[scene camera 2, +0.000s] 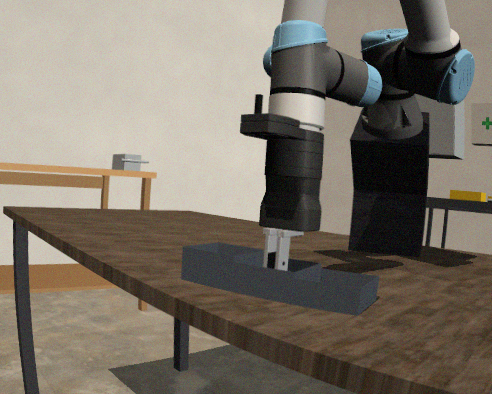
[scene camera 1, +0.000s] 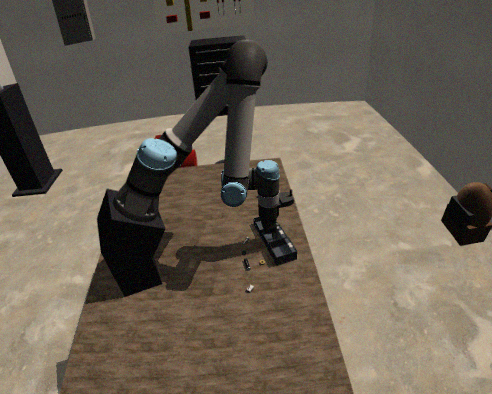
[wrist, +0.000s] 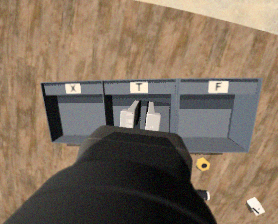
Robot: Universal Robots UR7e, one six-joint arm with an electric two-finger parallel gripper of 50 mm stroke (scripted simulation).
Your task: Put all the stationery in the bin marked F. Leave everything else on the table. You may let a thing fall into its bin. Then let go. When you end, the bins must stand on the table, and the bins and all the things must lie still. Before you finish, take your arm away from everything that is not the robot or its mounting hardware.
Labels:
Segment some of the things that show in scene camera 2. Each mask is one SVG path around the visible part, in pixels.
My gripper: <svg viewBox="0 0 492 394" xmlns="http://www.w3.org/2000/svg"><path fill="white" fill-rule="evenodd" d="M269 139L266 144L264 173L266 177L266 192L261 202L259 218L260 226L270 227L263 228L263 234L265 234L263 267L287 271L290 237L302 236L304 232L320 230L322 210L318 193L322 179L324 145L306 140Z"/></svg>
A tray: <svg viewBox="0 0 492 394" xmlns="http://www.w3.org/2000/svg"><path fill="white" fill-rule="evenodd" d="M181 279L271 301L355 316L362 313L377 298L379 276L321 268L322 263L288 259L287 271L263 267L263 249L220 242L183 246Z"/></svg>

